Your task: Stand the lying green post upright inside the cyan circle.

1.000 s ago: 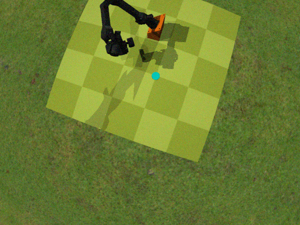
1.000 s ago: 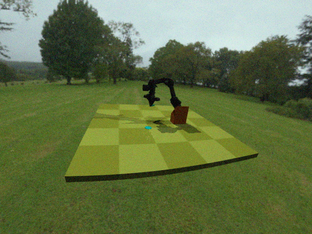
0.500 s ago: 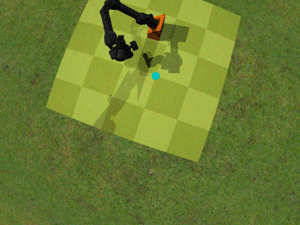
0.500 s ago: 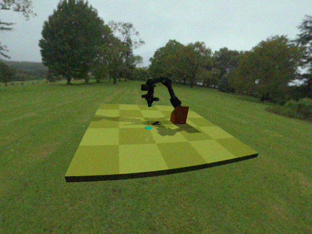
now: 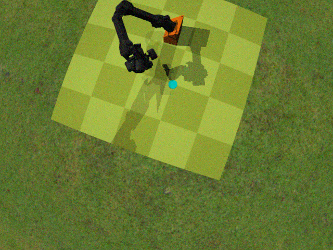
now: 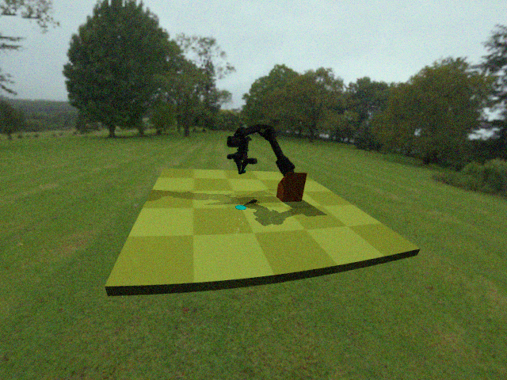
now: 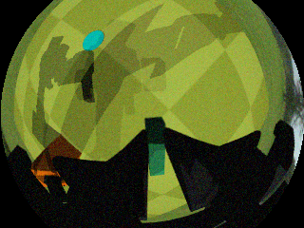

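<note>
Now: gripper tip 21 cm to the right of the cyan circle, 14 cm above it and 2 cm short of it. Also, from my gripper tip: green post (2 cm to the right, 1 cm behind).
</note>
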